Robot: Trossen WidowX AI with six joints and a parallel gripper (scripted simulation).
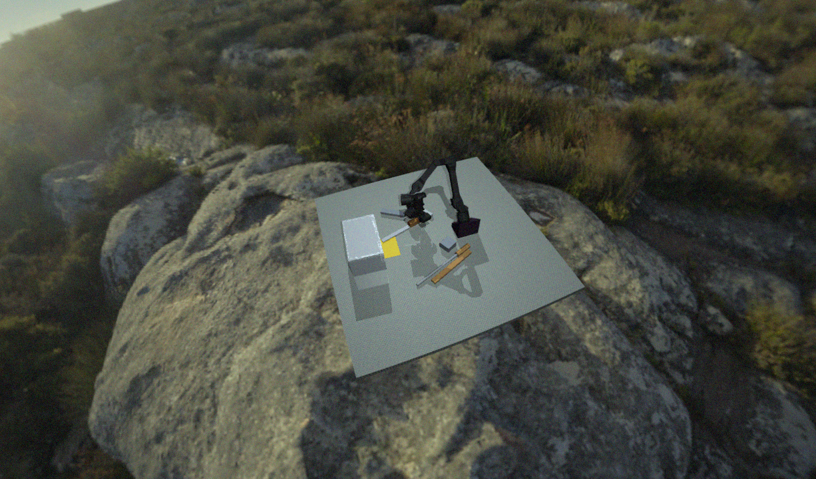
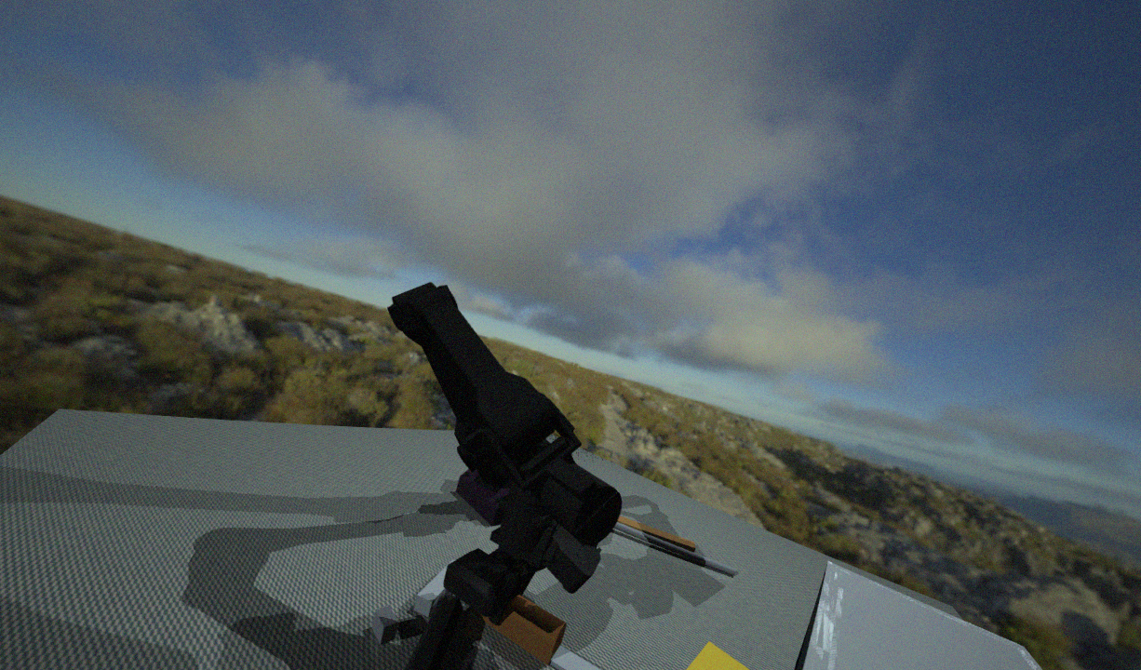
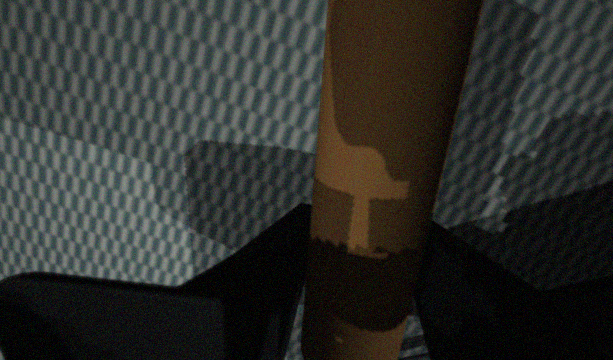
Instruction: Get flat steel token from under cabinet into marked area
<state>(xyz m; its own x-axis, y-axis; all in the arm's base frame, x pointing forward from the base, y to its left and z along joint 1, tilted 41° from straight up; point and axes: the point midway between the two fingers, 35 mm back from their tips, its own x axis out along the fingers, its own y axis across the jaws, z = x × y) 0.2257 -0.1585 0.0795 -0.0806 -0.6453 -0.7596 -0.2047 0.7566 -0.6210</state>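
Now: the grey bar 8 cm behind my gripper tip and 4 cm to the right of it. Round my gripper tip: grey block: 26 cm to the left, 7 cm behind, 1 cm above; then small grey cube: 12 cm to the right, 5 cm behind; then wooden stick: 40 cm to the left, 3 cm behind.
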